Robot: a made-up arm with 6 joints. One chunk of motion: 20 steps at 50 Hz.
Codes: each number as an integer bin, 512 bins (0 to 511) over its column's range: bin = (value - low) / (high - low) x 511, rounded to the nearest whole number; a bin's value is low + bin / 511 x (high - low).
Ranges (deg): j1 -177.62..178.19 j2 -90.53..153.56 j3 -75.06..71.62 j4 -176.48..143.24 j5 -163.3..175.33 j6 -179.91..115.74
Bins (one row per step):
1: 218 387 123 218 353 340
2: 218 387 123 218 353 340
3: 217 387 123 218 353 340
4: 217 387 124 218 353 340
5: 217 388 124 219 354 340
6: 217 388 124 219 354 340
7: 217 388 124 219 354 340
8: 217 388 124 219 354 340
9: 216 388 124 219 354 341
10: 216 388 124 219 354 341
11: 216 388 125 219 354 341
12: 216 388 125 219 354 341
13: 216 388 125 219 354 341
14: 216 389 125 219 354 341
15: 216 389 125 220 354 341
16: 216 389 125 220 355 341
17: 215 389 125 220 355 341
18: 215 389 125 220 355 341
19: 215 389 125 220 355 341
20: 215 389 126 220 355 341
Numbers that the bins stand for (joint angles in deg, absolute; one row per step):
1: -25.83 94.33 -39.75 -40.08 70.63 16.80
2: -25.83 94.33 -39.75 -40.08 70.63 16.80
3: -26.52 94.33 -39.75 -40.08 70.63 16.80
4: -26.52 94.33 -39.47 -40.08 70.63 16.80
5: -26.52 94.81 -39.47 -39.46 71.29 16.80
6: -26.52 94.81 -39.47 -39.46 71.29 16.80
7: -26.52 94.81 -39.47 -39.46 71.29 16.80
8: -26.52 94.81 -39.47 -39.46 71.29 16.80
9: -27.22 94.81 -39.47 -39.46 71.29 17.38
10: -27.22 94.81 -39.47 -39.46 71.29 17.38
11: -27.22 94.81 -39.18 -39.46 71.29 17.38
12: -27.22 94.81 -39.18 -39.46 71.29 17.38
13: -27.22 94.81 -39.18 -39.46 71.29 17.38
14: -27.22 95.28 -39.18 -39.46 71.29 17.38
15: -27.22 95.28 -39.18 -38.83 71.29 17.38
16: -27.22 95.28 -39.18 -38.83 71.95 17.38
17: -27.92 95.28 -39.18 -38.83 71.95 17.38
18: -27.92 95.28 -39.18 -38.83 71.95 17.38
19: -27.92 95.28 -39.18 -38.83 71.95 17.38
20: -27.92 95.28 -38.89 -38.83 71.95 17.38

